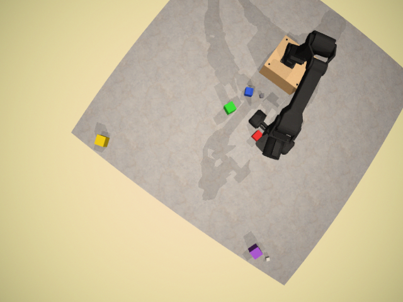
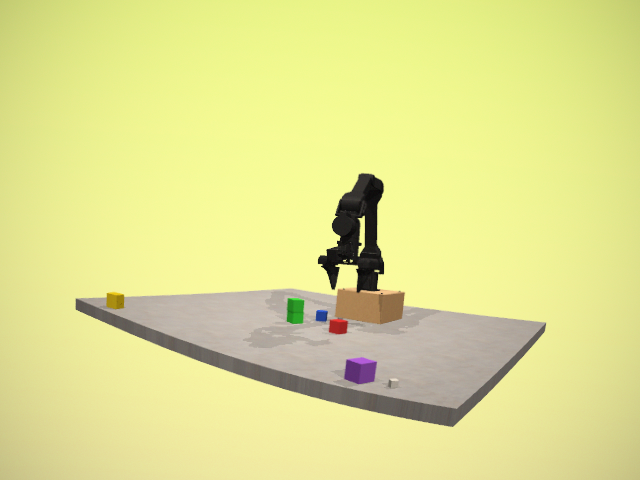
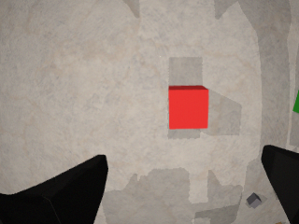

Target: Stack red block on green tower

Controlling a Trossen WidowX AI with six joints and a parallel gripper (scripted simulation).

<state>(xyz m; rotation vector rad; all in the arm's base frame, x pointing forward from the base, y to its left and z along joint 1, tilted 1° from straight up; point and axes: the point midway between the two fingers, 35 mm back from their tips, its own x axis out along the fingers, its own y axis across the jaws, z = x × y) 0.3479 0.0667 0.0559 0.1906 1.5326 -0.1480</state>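
Right now my gripper tip is 11 cm above the red block and 1 cm to the left of it. From my gripper tip the other things lie so: small grey cube (17 cm behind, 12 cm below, 9 cm to the right); then blue block (15 cm to the right, 15 cm behind, 11 cm below); then purple block (46 cm ahead, 26 cm to the left, 11 cm below).
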